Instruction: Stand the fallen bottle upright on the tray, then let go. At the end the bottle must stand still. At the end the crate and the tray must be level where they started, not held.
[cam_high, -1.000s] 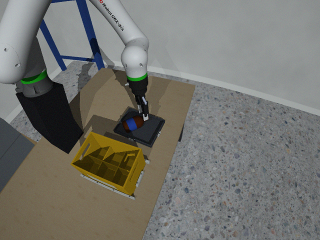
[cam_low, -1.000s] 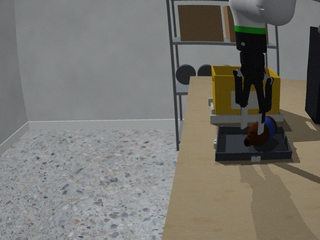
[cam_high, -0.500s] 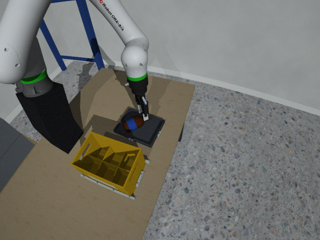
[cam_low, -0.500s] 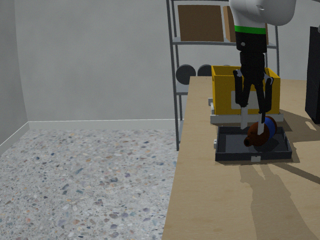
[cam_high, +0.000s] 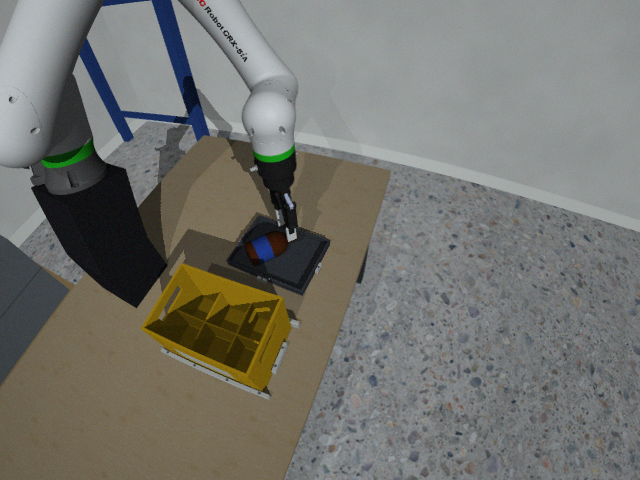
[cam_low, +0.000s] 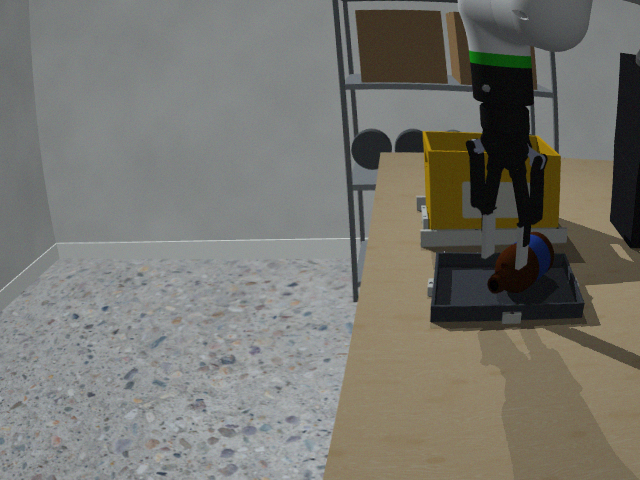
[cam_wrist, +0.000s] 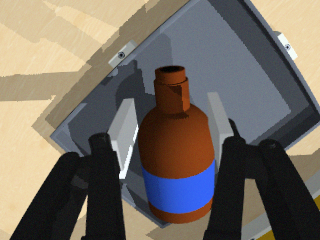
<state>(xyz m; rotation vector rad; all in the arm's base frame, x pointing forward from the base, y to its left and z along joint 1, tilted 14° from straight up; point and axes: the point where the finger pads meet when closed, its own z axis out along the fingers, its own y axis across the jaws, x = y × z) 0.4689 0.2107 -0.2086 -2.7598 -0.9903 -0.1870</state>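
The brown bottle lies 60 mm below my hand, 40 mm behind it and 30 mm to the right of it. From my hand the other things lie so: dark grey tray 90 mm below, 40 mm to the right, 20 mm behind; yellow crate 330 mm to the right, 80 mm behind, 20 mm below.
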